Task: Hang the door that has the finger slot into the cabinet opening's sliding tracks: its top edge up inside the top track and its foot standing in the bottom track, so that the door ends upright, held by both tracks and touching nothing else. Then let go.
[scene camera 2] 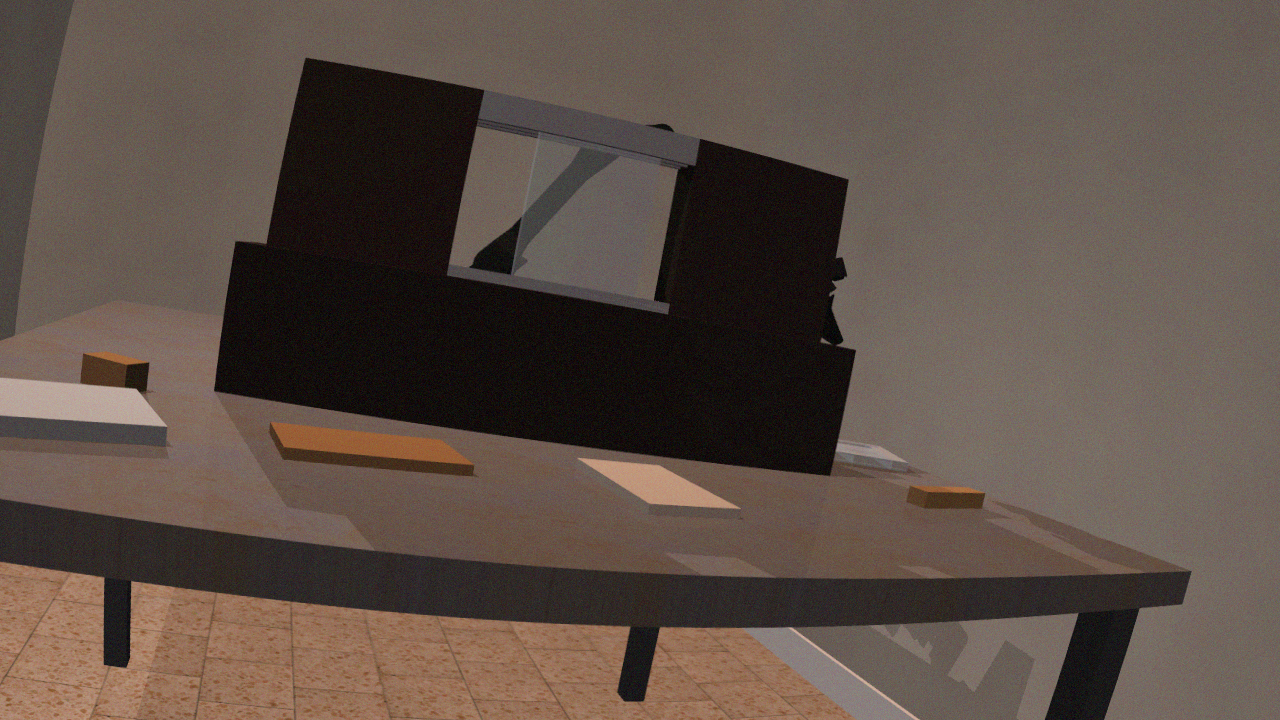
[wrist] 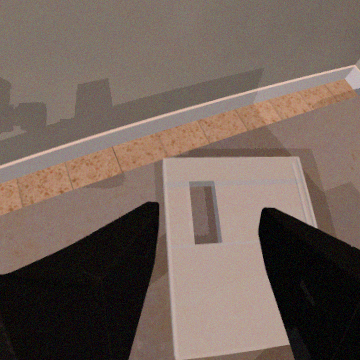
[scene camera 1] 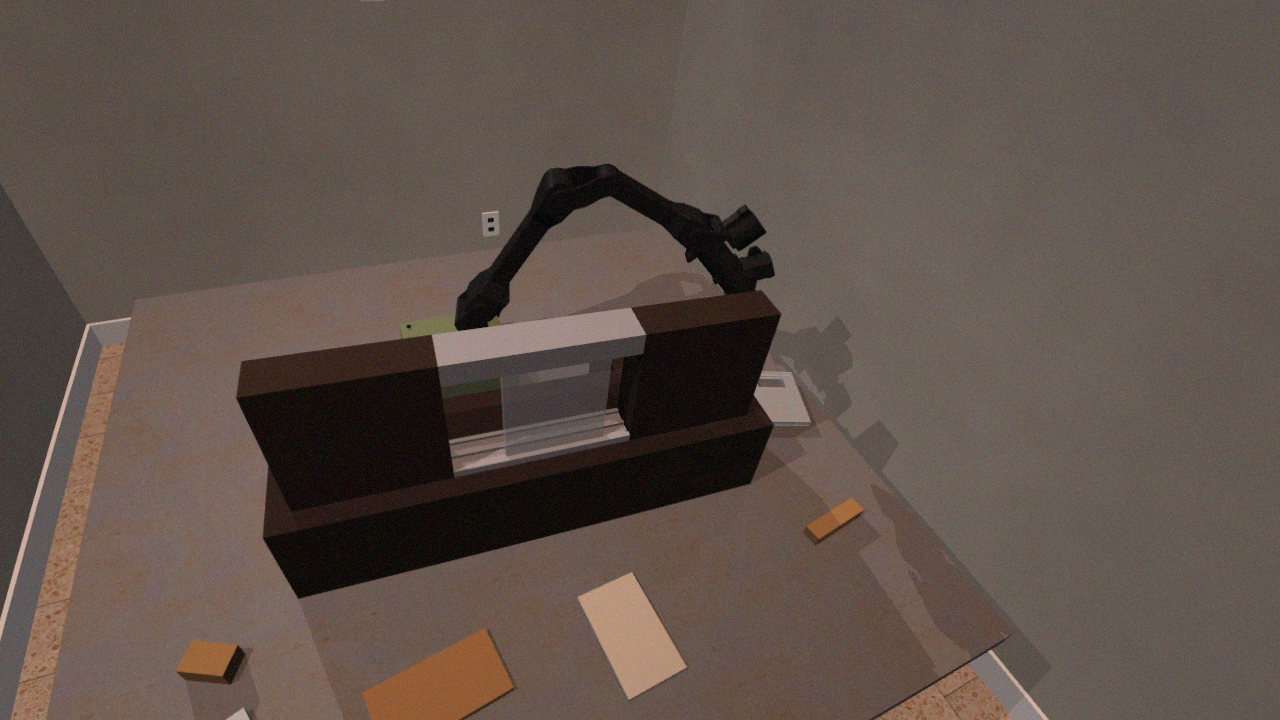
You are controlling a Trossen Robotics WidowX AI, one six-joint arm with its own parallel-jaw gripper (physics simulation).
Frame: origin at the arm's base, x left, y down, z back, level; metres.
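Seen in the pictures: gripper, between the fingertips: (scene camera 2: 839, 343) (wrist: 209, 216).
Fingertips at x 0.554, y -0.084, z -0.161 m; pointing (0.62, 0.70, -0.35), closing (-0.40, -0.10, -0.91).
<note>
A point is followed by its place in that frame.
The white door with the finger slot (scene camera 1: 787, 407) {x 0.586, y 0.066, z -0.280 m} (scene camera 2: 872, 456) {x 0.563, y 0.067, z -0.302 m} (wrist: 230, 295) {x 0.512, y 0.067, z -0.198 m} lies flat on the table beyond the cabinet's right end, partly hidden by the cabinet in both scene views. My gripper (wrist: 209, 216) {x 0.554, y -0.084, z -0.161 m} is open and empty, above the door. In the wrist view one fingertip shows just outside the door's left edge and the other over its right part, with the slot between them. The fingers are hidden behind the cabinet (scene camera 1: 537, 528) {x 0.019, y 0.050, z -0.413 m} (scene camera 2: 519, 385) {x 0.005, y 0.022, z -0.413 m} in scene camera 1. The opening has a top track (scene camera 1: 541, 344) {x 0.035, y -0.299, z -0.370 m} (scene camera 2: 581, 125) {x 0.027, y -0.281, z -0.381 m} and a bottom track (scene camera 1: 478, 458) {x -0.054, y -0.091, z -0.361 m} (scene camera 2: 554, 291) {x 0.034, y -0.086, z -0.381 m}.
A translucent panel (scene camera 1: 554, 407) {x 0.055, y -0.179, z -0.371 m} (scene camera 2: 595, 214) {x 0.067, y -0.183, z -0.371 m} stands upright in the opening. In front of the cabinet lie an orange plate (scene camera 1: 440, 680) {x -0.160, y 0.070, z -0.587 m} (scene camera 2: 371, 445) {x -0.161, y 0.070, z -0.606 m}, a cream plate (scene camera 1: 631, 634) {x 0.106, y 0.071, z -0.611 m} (scene camera 2: 660, 486) {x 0.107, y 0.071, z -0.621 m} and two orange blocks (scene camera 1: 834, 519) {x 0.515, y 0.061, z -0.545 m} (scene camera 1: 208, 660) {x -0.435, y 0.051, z -0.478 m}. A green plate (scene camera 1: 425, 325) {x -0.084, y 0.001, z 0.077 m} is by the arm's base.
</note>
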